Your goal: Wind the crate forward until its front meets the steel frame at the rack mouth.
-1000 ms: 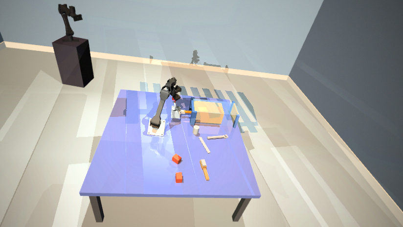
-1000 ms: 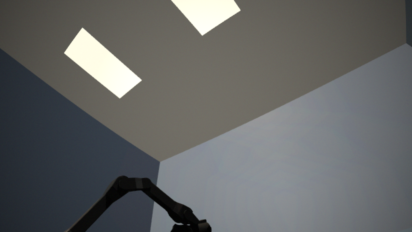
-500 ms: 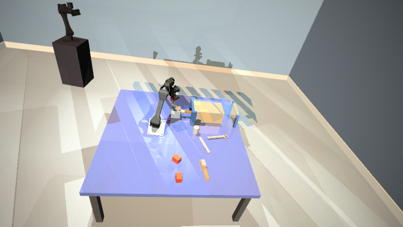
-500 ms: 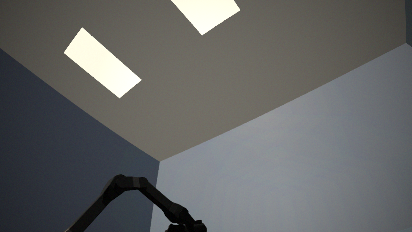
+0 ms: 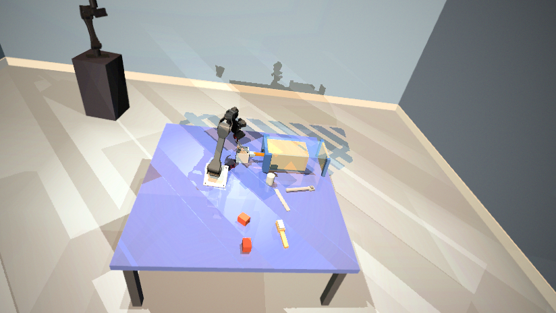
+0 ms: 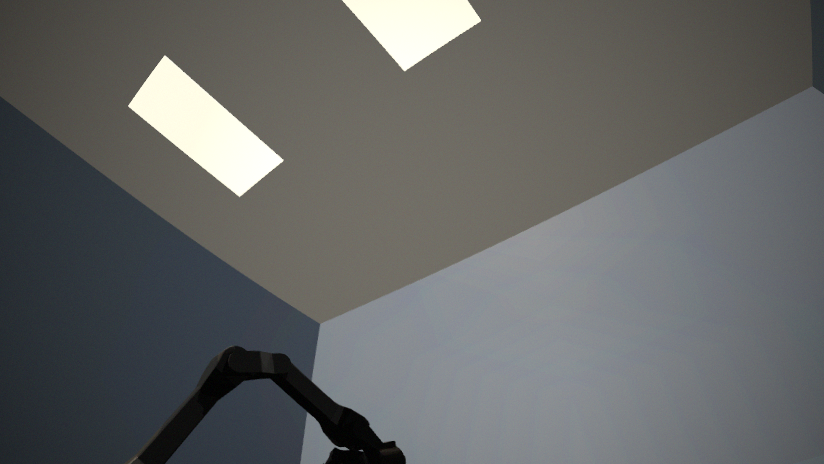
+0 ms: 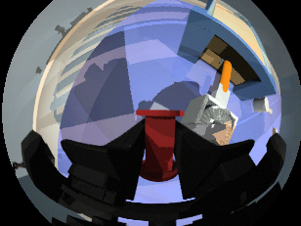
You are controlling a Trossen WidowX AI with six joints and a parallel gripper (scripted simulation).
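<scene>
My gripper tip is now 40 mm to the left of the winch handle, 30 mm above it and 10 mm short of it. The rest, counted from my gripper tip: red piece 10 mm to the right, 10 mm behind; then blue steel frame 200 mm ahead, 60 mm to the right, 30 mm below; then grey winch 100 mm to the right, 100 mm below, 30 mm ahead.
</scene>
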